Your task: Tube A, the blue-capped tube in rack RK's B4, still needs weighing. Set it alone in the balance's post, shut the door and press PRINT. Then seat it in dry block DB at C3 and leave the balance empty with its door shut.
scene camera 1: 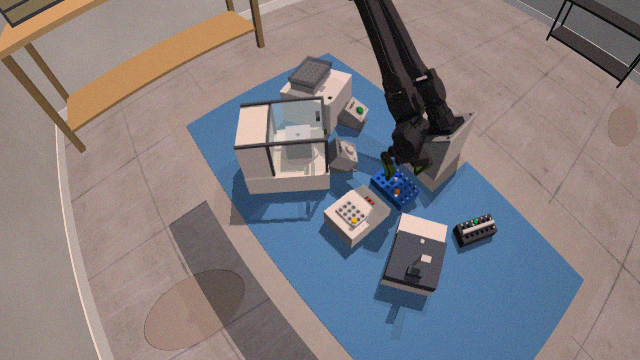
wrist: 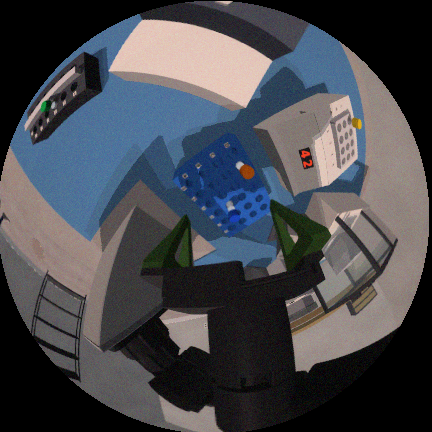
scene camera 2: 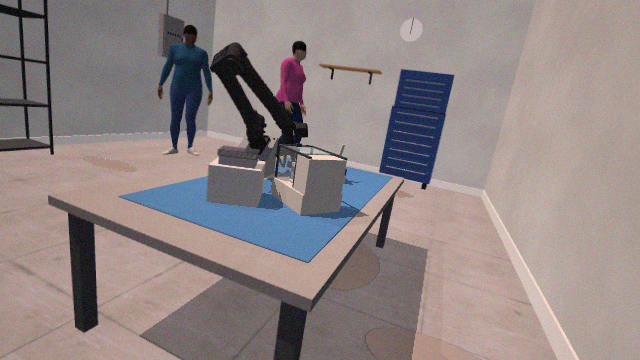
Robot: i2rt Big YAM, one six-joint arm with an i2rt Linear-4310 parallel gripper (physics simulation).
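Places are measured from the arm's base along level axes (x right, y back, z down), in millimetres.
Where they show: gripper, fingertip midpoint: (scene camera 1: 401, 177) (wrist: 228, 210) (scene camera 2: 289, 168); arm's base, link origin: (scene camera 1: 445, 128) (wrist: 127, 319) (scene camera 2: 258, 144).
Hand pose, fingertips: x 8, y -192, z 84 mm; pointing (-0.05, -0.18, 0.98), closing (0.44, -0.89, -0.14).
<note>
Things, the pixels of their top centre, and the offset from my fingertips. "spot": a spot on its surface instead.
- blue-capped tube, top centre: (wrist: 235, 216) dx +16, dy +0, dz +4 mm
- blue rack, top centre: (wrist: 232, 195) (scene camera 1: 395, 183) dx +6, dy -10, dz +28 mm
- orange-capped tube, top centre: (wrist: 248, 172) (scene camera 1: 397, 190) dx -21, dy -40, dz +4 mm
- balance, top centre: (scene camera 1: 296, 115) (wrist: 366, 286) (scene camera 2: 306, 145) dx +256, dy -159, dz -164 mm
- dry block, top centre: (wrist: 337, 148) (scene camera 1: 359, 206) dx +13, dy -162, dz -11 mm
- yellow-capped tube, top centre: (wrist: 359, 123) (scene camera 1: 354, 219) dx -12, dy -206, dz -29 mm
- dark-lidded machine, surface spot: (scene camera 1: 421, 255) spot: dx -210, dy -202, dz -139 mm
- black tube strip, surface spot: (wrist: 65, 100) spot: dx -238, dy +45, dz +22 mm
- knob box, surface spot: (scene camera 1: 343, 156) spot: dx +158, dy -82, dz -15 mm
- green-button box, surface spot: (scene camera 1: 354, 115) spot: dx +260, dy +68, dz -6 mm
- white unit with a grey top, top centre: (scene camera 1: 328, 72) (wrist: 287, 323) (scene camera 2: 242, 146) dx +370, dy +55, dz -131 mm
The blue-capped tube (wrist: 234, 217) stands in the blue rack (scene camera 1: 400, 202) (wrist: 212, 172), near the rack's edge closest to the gripper in the wrist view. An orange-capped tube (scene camera 1: 397, 192) (wrist: 246, 172) stands in the same rack. My gripper (scene camera 1: 403, 175) (wrist: 228, 210) is open and empty, its green fingers spread on either side of the blue-capped tube, above the rack. The balance (scene camera 1: 287, 184) (scene camera 2: 325, 185) (wrist: 336, 204) has a glass enclosure; whether its door is open is unclear. The dry block (scene camera 1: 352, 235) (wrist: 287, 145) shows 42 and holds a yellow-capped tube (scene camera 1: 354, 220) (wrist: 356, 123).
A dark-lidded machine (scene camera 1: 420, 255) stands beyond the dry block, with a black tube strip (scene camera 1: 475, 231) (wrist: 65, 100) nearby. Beside the balance are a knob box (scene camera 1: 343, 156), a green-button box (scene camera 1: 354, 115) and a white unit with a grey top (scene camera 1: 310, 74) (scene camera 2: 235, 185).
</note>
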